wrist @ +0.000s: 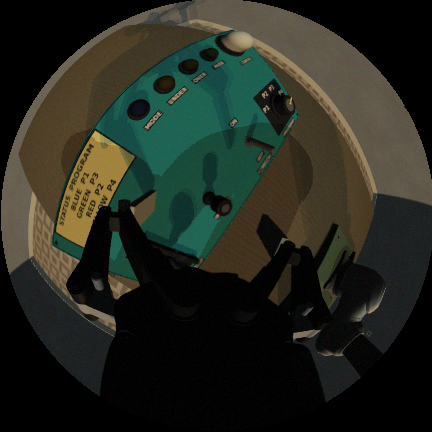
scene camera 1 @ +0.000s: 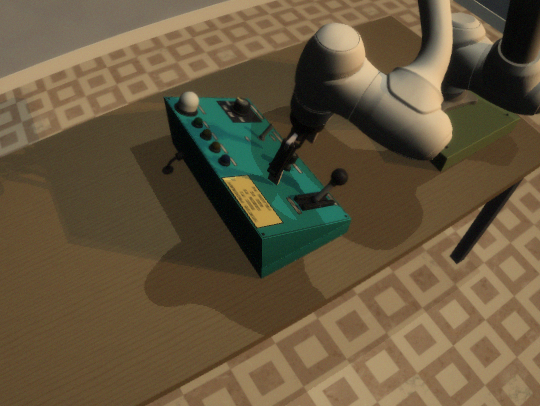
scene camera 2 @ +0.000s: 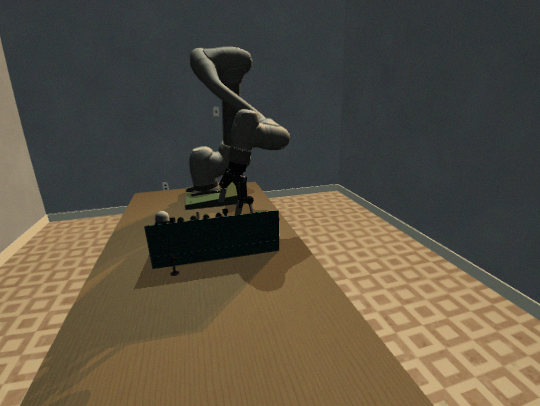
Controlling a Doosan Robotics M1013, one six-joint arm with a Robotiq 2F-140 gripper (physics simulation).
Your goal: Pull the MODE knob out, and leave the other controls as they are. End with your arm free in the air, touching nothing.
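Frame: origin at the arm's base, x ahead, y left, z up, level; metres.
Where they show: gripper, between the fingertips: [wrist: 207, 211] [scene camera 1: 291, 159] [scene camera 2: 229, 208]; arm's base, origin of its link: [wrist: 338, 275] [scene camera 2: 206, 190].
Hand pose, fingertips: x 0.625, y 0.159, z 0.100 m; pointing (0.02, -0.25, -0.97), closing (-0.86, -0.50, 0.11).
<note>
Things, the pixels of their top centre, and the offset from my fingertips. "pt": a spot on its surface instead.
- black protruding knob, centre of its top: [wrist: 223, 206] [scene camera 1: 292, 153] 0.003 m down, 0.011 m back, 0.018 m right
- readable MODE label, centre of its top: [wrist: 152, 119] 0.013 m up, 0.134 m ahead, 0.038 m right
- dark blue round control, a spot on its surface: [wrist: 138, 109] [scene camera 1: 228, 157] pt 0.038 m up, 0.146 m ahead, 0.032 m right
- ball-topped lever, centre of its top: [scene camera 1: 340, 171] [scene camera 2: 249, 196] 0.024 m up, 0.079 m back, 0.094 m left
- white dome, a spot on its surface: [wrist: 239, 41] [scene camera 1: 195, 101] pt 0.054 m up, 0.162 m ahead, 0.225 m right
- rotary selector, centre of its top: [wrist: 289, 100] [scene camera 1: 241, 100] 0.010 m down, 0.029 m ahead, 0.255 m right
- toggle, centre of its top: [wrist: 267, 142] [scene camera 1: 267, 125] 0.011 m down, 0.003 m ahead, 0.137 m right
- small black handle, a spot on its surface: [scene camera 1: 168, 170] [scene camera 2: 176, 272] pt 0.138 m down, 0.269 m ahead, 0.202 m right
A green sloped console [scene camera 1: 295, 245] [scene camera 2: 215, 240] [wrist: 165, 155] stands on the table. A black protruding knob [scene camera 1: 293, 162] [wrist: 220, 205] sits near its lower edge; its label is mostly hidden. The readable MODE label [wrist: 153, 120] lies beside a dark blue round control [scene camera 1: 224, 160] [wrist: 138, 109] near the upper edge. My gripper [scene camera 1: 284, 164] [scene camera 2: 231, 206] [wrist: 207, 211] is open and empty, low over the console. In the wrist view the black knob shows between the two spread fingers, beyond their tips. Whether a fingertip touches the panel cannot be told.
A ball-topped lever [scene camera 1: 339, 176] [scene camera 2: 248, 199] rises close to the gripper. A white dome [scene camera 1: 189, 102] [scene camera 2: 162, 217] [wrist: 239, 41], rotary selector [scene camera 1: 241, 106] [wrist: 285, 104] and toggle [scene camera 1: 266, 131] [wrist: 260, 144] are farther along the console. A small black handle [scene camera 1: 168, 170] [scene camera 2: 174, 273] juts out behind it.
</note>
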